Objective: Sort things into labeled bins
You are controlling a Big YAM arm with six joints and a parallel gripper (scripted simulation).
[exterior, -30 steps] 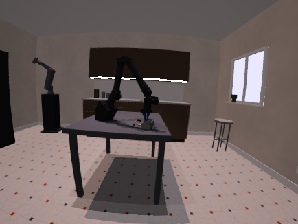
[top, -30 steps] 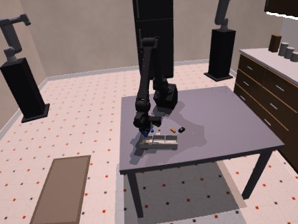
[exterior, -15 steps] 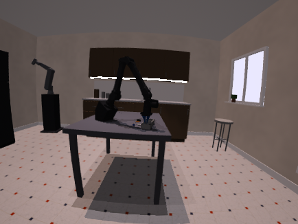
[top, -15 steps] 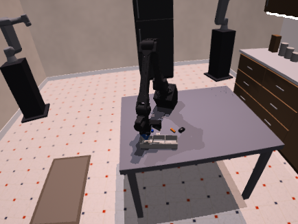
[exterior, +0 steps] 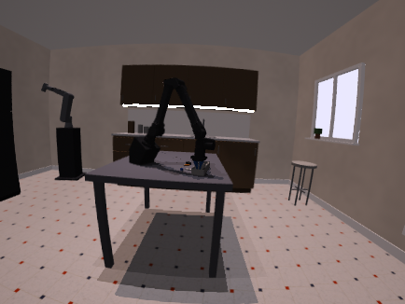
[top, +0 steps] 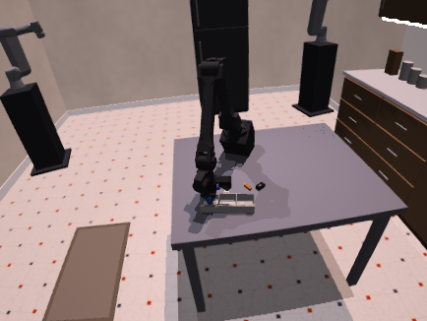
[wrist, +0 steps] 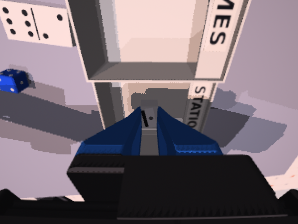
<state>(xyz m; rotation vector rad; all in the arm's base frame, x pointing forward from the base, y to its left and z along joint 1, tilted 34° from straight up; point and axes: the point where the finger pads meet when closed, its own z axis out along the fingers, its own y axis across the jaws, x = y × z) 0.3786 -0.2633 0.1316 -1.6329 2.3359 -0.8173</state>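
My gripper is now 100 mm past the blue die, 80 mm to the right of it and 20 mm above it. Round my hand: white domino: 50 mm behind, 100 mm to the left, 20 mm below; small brass nut: 100 mm behind, 140 mm to the left, 20 mm below; orange cylinder: 40 mm behind, 220 mm to the left, 20 mm below.
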